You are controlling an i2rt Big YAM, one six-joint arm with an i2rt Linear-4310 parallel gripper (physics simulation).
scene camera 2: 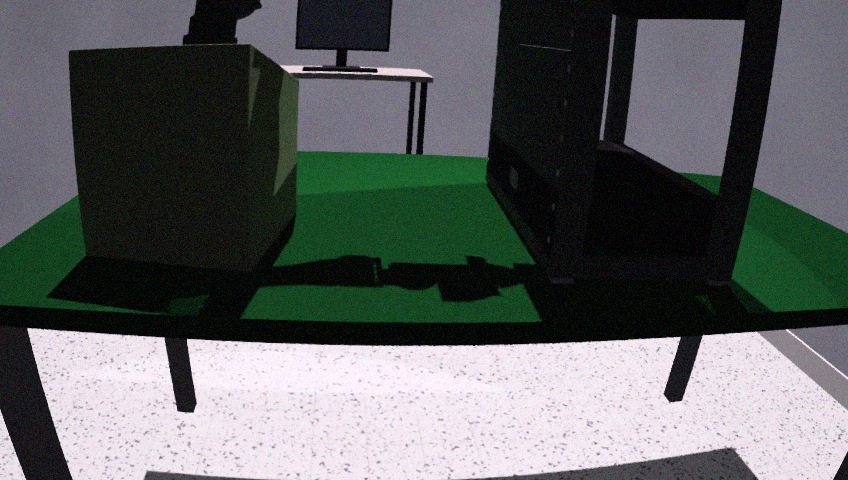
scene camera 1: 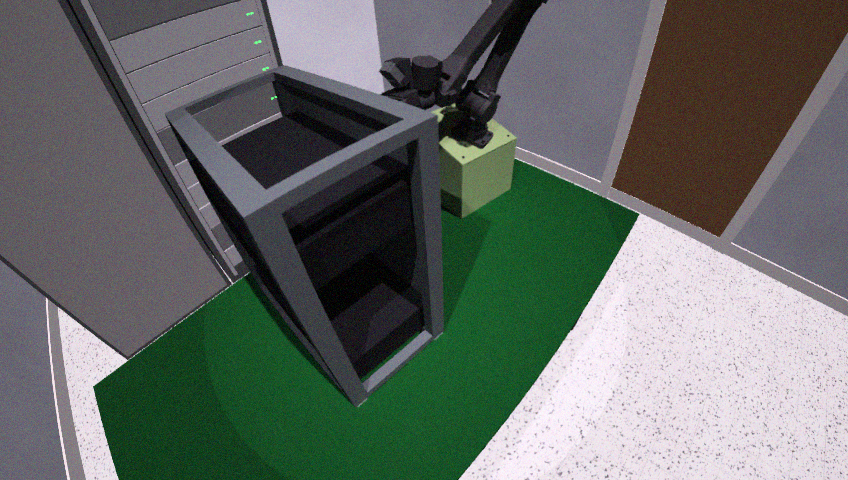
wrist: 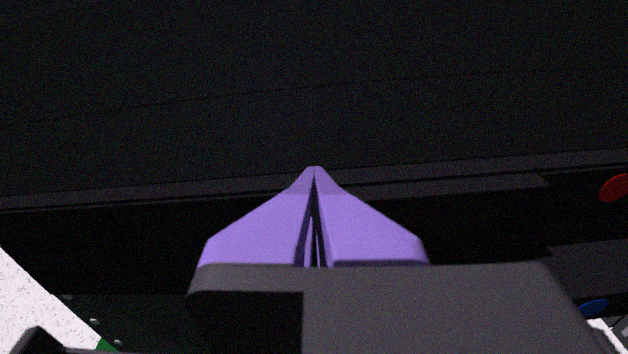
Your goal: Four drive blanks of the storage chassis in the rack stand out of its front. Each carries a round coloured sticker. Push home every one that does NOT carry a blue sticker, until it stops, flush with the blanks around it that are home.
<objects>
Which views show the rack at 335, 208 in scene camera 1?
Scene camera 2, scene camera 1 and the wrist view: all of them.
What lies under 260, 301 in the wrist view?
My gripper.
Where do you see a rack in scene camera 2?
568, 192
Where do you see a rack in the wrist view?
138, 138
</objects>
